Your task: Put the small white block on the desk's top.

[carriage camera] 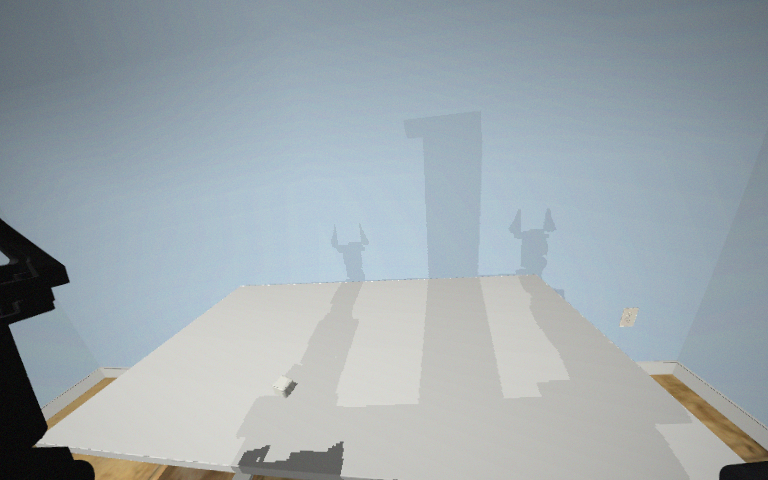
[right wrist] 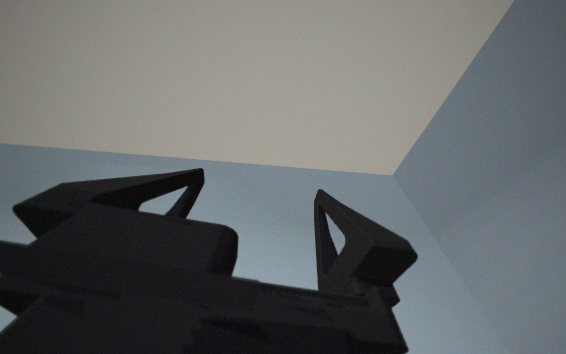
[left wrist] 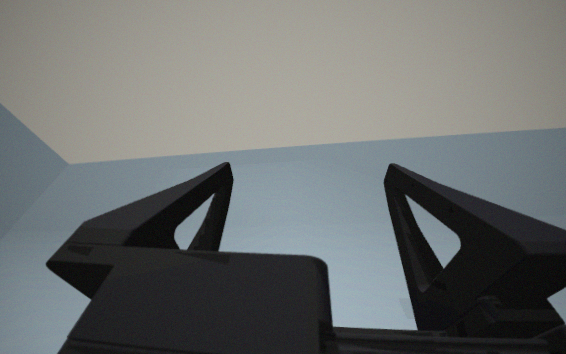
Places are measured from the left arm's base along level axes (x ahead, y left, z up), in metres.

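Pixels of known places: left gripper, fingertip midpoint: (left wrist: 307, 171); right gripper, fingertip midpoint: (right wrist: 261, 185).
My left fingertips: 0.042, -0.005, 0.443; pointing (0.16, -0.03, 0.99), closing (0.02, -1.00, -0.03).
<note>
Behind a point stands the place of what it marks, as x, y, z.
The small white block (carriage camera: 283, 385) @(0.348, 0.006, -0.103) rests on the white desk's top (carriage camera: 186, 362) @(0.471, 0.407, -0.134) in the carriage view, left of the middle and towards the front, at the edge of a shadow. My left gripper (left wrist: 307, 171) @(0.042, -0.005, 0.443) is open and empty in the left wrist view, tilted up towards the wall and ceiling, away from the block. Part of the left arm shows dark at the left edge of the carriage view. My right gripper (right wrist: 261, 185) @(0.052, -0.655, 0.432) is open and empty in the right wrist view, also facing the wall and ceiling. The block does not show in either wrist view.
A blue wall (carriage camera: 254, 141) @(1.006, 0.278, 0.577) stands behind the desk, with an outlet plate (carriage camera: 629, 316) @(0.909, -1.497, -0.445) on it at the right. Shadows of the lift rail and both arms fall across the desk and wall. Wooden floor (carriage camera: 707, 413) @(0.670, -1.749, -0.854) shows beside the desk. A dark part shows at the bottom right corner.
</note>
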